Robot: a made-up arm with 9 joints. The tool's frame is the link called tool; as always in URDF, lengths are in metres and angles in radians.
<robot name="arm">
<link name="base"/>
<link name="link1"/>
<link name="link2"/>
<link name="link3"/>
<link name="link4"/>
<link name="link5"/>
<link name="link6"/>
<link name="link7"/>
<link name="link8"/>
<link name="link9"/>
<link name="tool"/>
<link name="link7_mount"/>
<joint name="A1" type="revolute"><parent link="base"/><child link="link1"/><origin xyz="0.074 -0.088 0.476" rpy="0 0 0"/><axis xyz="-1 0 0"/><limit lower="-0.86" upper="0.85"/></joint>
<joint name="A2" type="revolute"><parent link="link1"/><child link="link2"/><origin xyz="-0.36 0.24 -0.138" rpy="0 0 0"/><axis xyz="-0.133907 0.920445 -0.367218"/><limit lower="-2.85" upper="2.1"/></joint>
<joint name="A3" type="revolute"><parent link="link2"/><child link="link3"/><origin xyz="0.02 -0.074 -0.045" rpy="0 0 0"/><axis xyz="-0.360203 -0.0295 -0.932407"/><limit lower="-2.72" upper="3.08"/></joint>
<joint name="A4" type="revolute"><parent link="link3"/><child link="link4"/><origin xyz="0.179 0.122 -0.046" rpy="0 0 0"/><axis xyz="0 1 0"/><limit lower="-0.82" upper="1.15"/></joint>
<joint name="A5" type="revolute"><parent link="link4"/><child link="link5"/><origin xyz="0.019 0.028 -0.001" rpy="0 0 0"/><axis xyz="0 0 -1"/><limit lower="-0.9" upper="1.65"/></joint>
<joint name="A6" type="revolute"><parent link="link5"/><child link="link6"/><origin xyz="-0.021 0.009 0.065" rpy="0 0 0"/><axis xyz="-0.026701 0.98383 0.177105"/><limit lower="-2.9" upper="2.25"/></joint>
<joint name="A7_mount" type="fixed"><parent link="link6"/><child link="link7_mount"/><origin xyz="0.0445 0.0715 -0.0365" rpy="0 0 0"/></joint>
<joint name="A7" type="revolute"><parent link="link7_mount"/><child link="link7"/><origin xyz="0.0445 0.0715 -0.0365" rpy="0 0 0"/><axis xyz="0 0 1"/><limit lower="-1.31" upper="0.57"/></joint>
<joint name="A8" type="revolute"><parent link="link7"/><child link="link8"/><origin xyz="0.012 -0.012 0.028" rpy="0 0 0"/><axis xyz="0 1 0"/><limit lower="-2.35" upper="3.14"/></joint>
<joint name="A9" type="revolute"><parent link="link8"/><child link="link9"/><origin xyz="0.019 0.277 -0.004" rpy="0 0 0"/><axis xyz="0.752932 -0.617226 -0.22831"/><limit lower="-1.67" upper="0.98"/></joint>
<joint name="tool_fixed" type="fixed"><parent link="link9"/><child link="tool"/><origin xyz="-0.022 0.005 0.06" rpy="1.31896 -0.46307 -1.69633"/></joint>
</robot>
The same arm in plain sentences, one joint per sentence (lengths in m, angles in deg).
The arm has nine revolute joints in a row. What follows holds with every joint at zero, and every direction is one of the base frame's.
Joint 1 is mounted 0.074 m along +x and 0.088 m along -y and 0.476 m along +z from the base frame's origin and turns about -x, from -49.27 to 48.7 deg.
Joint 2 is mounted 0.36 m along -x and 0.24 m along +y and 0.138 m along -z from joint 1 and turns about the direction (-0.133907, 0.920445, -0.367218), from -163.29 to 120.32 deg.
Joint 3 is mounted 0.02 m along +x and 0.074 m along -y and 0.045 m along -z from joint 2 and turns about the direction (-0.360203, -0.0295, -0.932407), from -155.84 to 176.47 deg.
Joint 4 is mounted 0.179 m along +x and 0.122 m along +y and 0.046 m along -z from joint 3 and turns about +y, from -46.98 to 65.89 deg.
Joint 5 is mounted 0.019 m along +x and 0.028 m along +y and 0.001 m along -z from joint 4 and turns about -z, from -51.57 to 94.54 deg.
Joint 6 is mounted 0.021 m along -x and 0.009 m along +y and 0.065 m along +z from joint 5 and turns about the direction (-0.026701, 0.98383, 0.177105), from -166.16 to 128.92 deg.
Joint 7 is mounted 0.089 m along +x and 0.143 m along +y and 0.073 m along -z from joint 6 and turns about +z, from -75.06 to 32.66 deg.
Joint 8 is mounted 0.012 m along +x and 0.012 m along -y and 0.028 m along +z from joint 7 and turns about +y, from -134.65 to 179.91 deg.
Joint 9 is mounted 0.019 m along +x and 0.277 m along +y and 0.004 m along -z from joint 8 and turns about the direction (0.752932, -0.617226, -0.22831), from -95.68 to 56.15 deg.
The tool frame, which is the frame that the pose is given for, is mounted 0.022 m along -x and 0.005 m along +y and 0.06 m along +z from joint 9; its axes are the base frame's turned by roll 75.57, pitch -26.53 and yaw -97.19 deg (as in URDF: about the fixed x, then y, then z).

